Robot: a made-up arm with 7 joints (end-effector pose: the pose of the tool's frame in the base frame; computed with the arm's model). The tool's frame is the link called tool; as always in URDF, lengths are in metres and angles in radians.
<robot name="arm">
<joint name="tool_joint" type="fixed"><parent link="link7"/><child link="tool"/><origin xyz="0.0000 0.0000 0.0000" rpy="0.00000 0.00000 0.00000"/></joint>
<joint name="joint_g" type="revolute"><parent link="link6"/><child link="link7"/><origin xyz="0.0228 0.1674 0.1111" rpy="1.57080 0.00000 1.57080"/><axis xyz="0 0 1"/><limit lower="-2.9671" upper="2.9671"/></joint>
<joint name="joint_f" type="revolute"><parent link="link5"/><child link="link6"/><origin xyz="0.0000 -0.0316 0.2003" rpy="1.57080 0.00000 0.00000"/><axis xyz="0 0 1"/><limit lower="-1.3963" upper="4.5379"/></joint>
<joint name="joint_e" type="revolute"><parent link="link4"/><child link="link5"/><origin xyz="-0.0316 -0.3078 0.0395" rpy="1.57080 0.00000 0.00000"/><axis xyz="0 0 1"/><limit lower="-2.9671" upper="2.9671"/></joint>
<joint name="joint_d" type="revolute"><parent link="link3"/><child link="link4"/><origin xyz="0.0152 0.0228 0.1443" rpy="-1.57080 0.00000 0.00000"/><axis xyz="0 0 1"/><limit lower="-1.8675" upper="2.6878"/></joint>
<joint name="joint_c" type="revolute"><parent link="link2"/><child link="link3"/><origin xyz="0.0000 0.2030 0.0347" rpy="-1.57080 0.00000 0.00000"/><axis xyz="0 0 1"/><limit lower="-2.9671" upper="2.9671"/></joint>
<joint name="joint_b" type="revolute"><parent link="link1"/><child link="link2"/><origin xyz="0.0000 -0.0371 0.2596" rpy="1.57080 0.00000 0.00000"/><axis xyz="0 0 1"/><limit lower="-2.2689" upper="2.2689"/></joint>
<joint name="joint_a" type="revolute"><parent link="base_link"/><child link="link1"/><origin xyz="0.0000 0.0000 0.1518" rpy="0.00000 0.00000 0.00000"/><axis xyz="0 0 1"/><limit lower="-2.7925" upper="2.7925"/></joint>
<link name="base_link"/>
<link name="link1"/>
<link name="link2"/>
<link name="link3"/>
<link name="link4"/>
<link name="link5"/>
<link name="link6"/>
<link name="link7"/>
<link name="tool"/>
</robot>
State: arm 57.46 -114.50 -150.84 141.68 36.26 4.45 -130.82
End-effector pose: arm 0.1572 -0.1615 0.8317 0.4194 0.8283 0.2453 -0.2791
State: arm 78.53 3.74 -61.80 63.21 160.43 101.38 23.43
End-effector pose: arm 0.5398 0.2476 0.8504 0.7935 -0.0148 0.5910 0.1445
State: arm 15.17 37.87 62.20 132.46 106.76 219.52 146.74
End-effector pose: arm -0.1281 0.1933 0.4087 0.8403 0.4606 0.2669 -0.1027
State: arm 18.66 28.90 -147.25 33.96 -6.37 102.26 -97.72
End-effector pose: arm -0.4821 -0.2494 1.1178 0.8318 0.3537 -0.2020 -0.3770
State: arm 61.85 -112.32 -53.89 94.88 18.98 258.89 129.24
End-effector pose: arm 0.4144 -0.1791 0.1255 0.8567 -0.4388 -0.2685 -0.0382
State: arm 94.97 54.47 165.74 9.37 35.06 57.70 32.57
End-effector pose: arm 0.0016 -0.8040 0.9499 0.1398 0.3186 -0.6574 0.6685
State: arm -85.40 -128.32 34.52 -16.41 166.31 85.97 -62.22
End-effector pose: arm 0.1329 -0.7563 -0.0950 0.1771 0.3441 0.7459 -0.5421
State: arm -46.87 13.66 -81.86 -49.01 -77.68 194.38 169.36
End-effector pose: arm 0.1062 0.2926 0.8346 0.5361 0.7251 0.1331 0.4112
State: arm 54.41 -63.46 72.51 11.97 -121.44 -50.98 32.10
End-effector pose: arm 0.6199 0.6106 0.8826 0.4039 0.9049 -0.0021 0.1339
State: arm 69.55 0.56 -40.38 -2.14 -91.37 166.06 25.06
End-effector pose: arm -0.1465 -0.0026 1.1026 0.2646 -0.4558 0.4103 0.7443
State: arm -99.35 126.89 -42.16 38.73 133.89 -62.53 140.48
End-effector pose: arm 0.0550 0.9148 0.2723 0.0588 0.5204 -0.4804 0.7035
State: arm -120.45 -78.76 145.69 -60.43 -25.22 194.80 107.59
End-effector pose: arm -0.4166 -0.3374 0.2005 0.5672 -0.6155 0.4226 0.3476
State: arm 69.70 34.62 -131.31 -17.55 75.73 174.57 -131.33
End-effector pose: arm -0.0778 -0.4070 0.9850 0.5474 -0.1892 -0.7837 0.2246
